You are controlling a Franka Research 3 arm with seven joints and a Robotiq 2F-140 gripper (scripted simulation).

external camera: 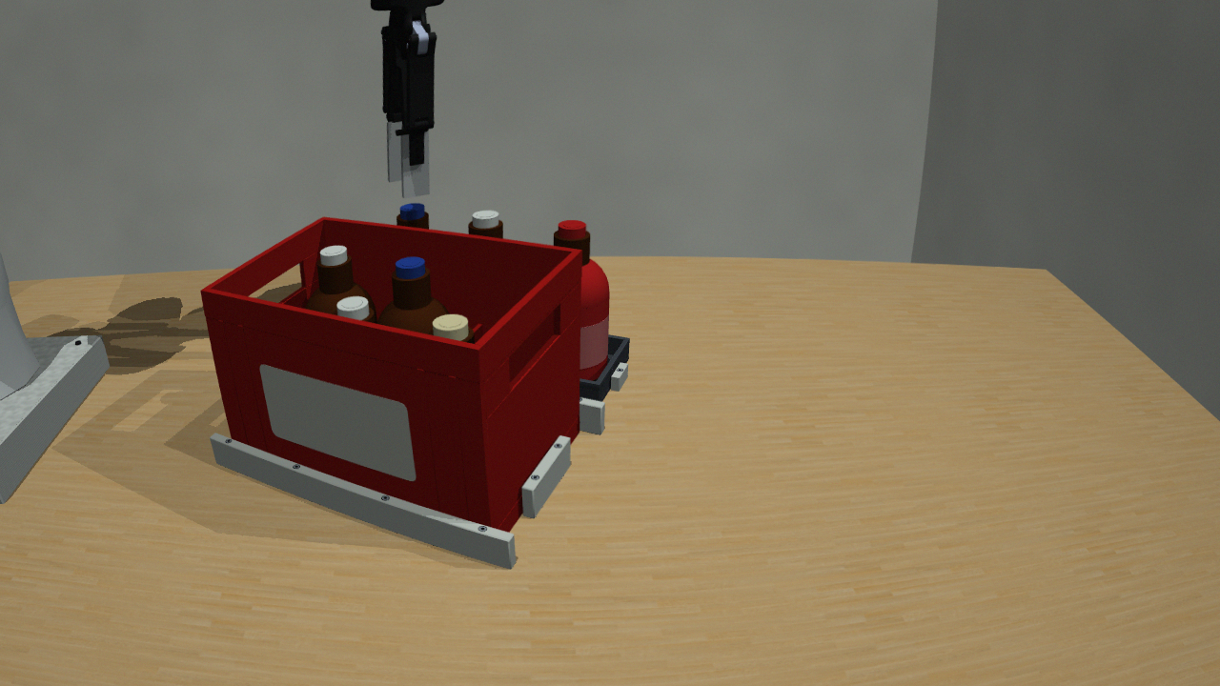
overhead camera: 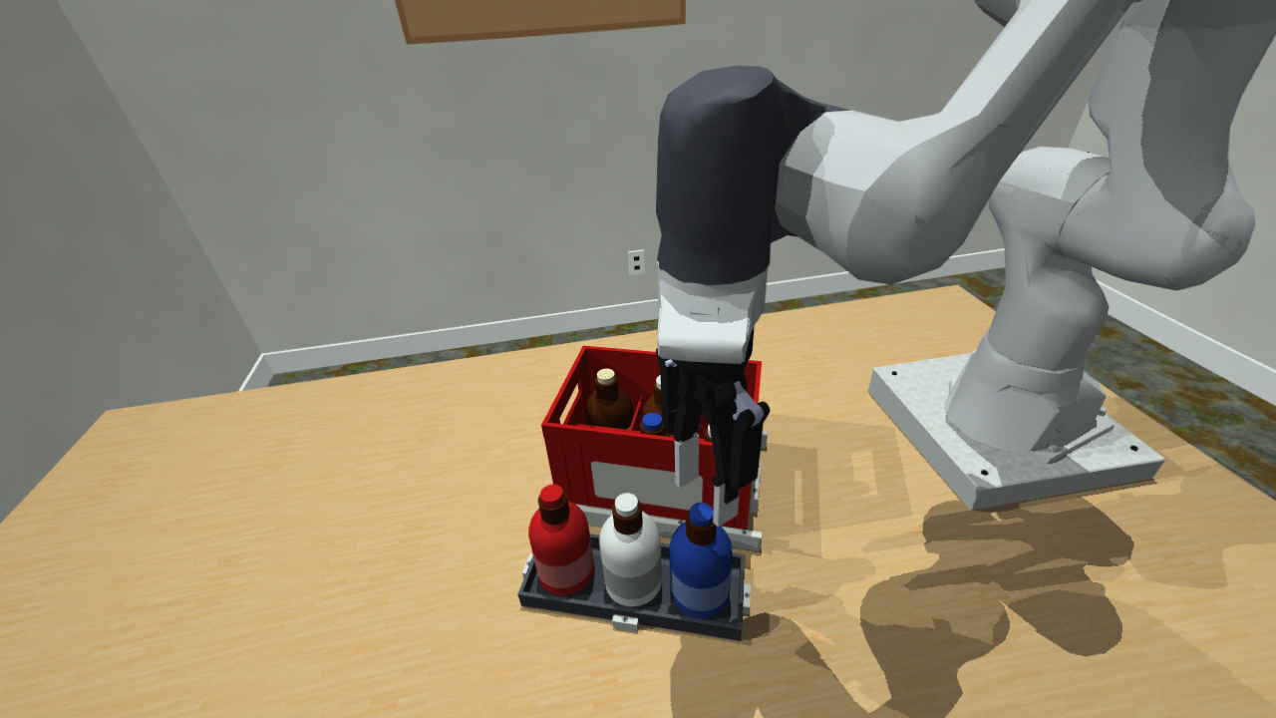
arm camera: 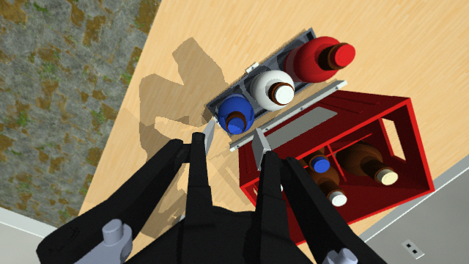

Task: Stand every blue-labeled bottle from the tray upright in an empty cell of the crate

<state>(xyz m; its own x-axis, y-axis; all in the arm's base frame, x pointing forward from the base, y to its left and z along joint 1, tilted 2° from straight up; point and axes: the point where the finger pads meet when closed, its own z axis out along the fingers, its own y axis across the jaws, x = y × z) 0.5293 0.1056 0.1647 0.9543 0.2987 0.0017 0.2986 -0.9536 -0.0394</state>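
My gripper is now 130 mm above the blue-labeled bottle. Round my hand: dark tray (80 mm ahead, 40 mm to the right, 200 mm below); white-labeled bottle (80 mm ahead, 40 mm to the right, 130 mm below); red-labeled bottle (160 mm ahead, 80 mm to the right, 130 mm below).
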